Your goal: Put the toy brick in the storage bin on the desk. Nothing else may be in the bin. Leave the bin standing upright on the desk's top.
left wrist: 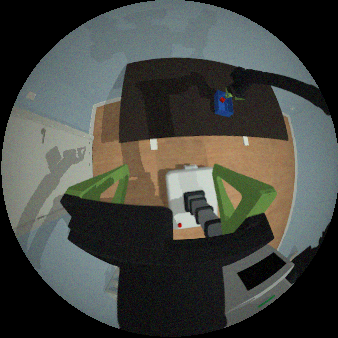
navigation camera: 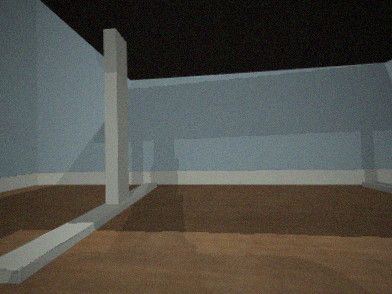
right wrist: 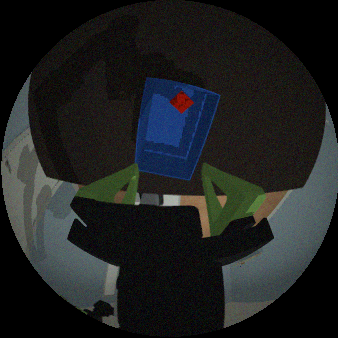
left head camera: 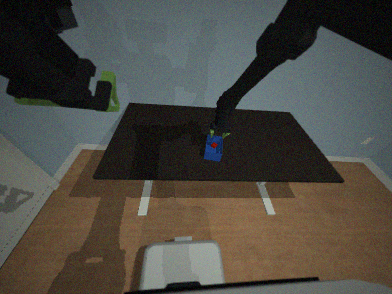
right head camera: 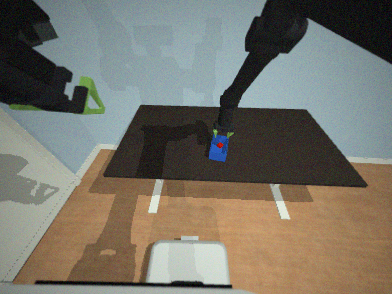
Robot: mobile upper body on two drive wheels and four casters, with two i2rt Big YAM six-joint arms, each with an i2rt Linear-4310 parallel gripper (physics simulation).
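Frame: origin at the left arm's base, x right, y ahead, z up, level; millimetres.
Seen in the pictures: left gripper, fingertip midpoint: (left wrist: 170, 168) (left head camera: 94, 106) (right head camera: 83, 109); right gripper, fingertip midpoint: (left wrist: 229, 97) (right wrist: 169, 167) (left head camera: 216, 137) (right head camera: 221, 137).
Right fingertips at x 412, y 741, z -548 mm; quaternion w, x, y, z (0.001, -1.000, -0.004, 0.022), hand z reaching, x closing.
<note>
Offsets run from my right fingertips to a thing's top centre. "pt": to the spot under its first point. Level surfaces: height alone.
The red toy brick {dx +15, dy +59, dz -116 mm} (left head camera: 214, 145) (right head camera: 220, 145) (left wrist: 222, 100) (right wrist: 181, 102) shows inside the blue storage bin {dx +0, dy +13, dz -67 mm} (left head camera: 213, 156) (right head camera: 217, 156) (left wrist: 224, 111) (right wrist: 160, 165), turned at an angle near one corner. The bin stands upright on the dark desk top {dz -142 mm} (left head camera: 280, 150) (right head camera: 300, 150) (left wrist: 175, 125) (right wrist: 255, 130). My right gripper (left head camera: 219, 134) (right head camera: 223, 134) (left wrist: 229, 97) (right wrist: 169, 167) is open and empty, above and beside the bin's end, with the brick clear of its fingers. My left gripper (left wrist: 170, 168) is open and empty, high off to the left of the desk.
White desk feet (left head camera: 144, 200) (left head camera: 267, 200) stand on the wooden floor {dz -862 mm} (left head camera: 210, 220). A pale base cover (left head camera: 182, 265) (right head camera: 189, 262) shows at the bottom. The navigation view shows a white desk leg {pt dx -528, dy +150, dz -520 mm} (navigation camera: 116, 120) under the desk. A pale door (left wrist: 50, 160) is at the left.
</note>
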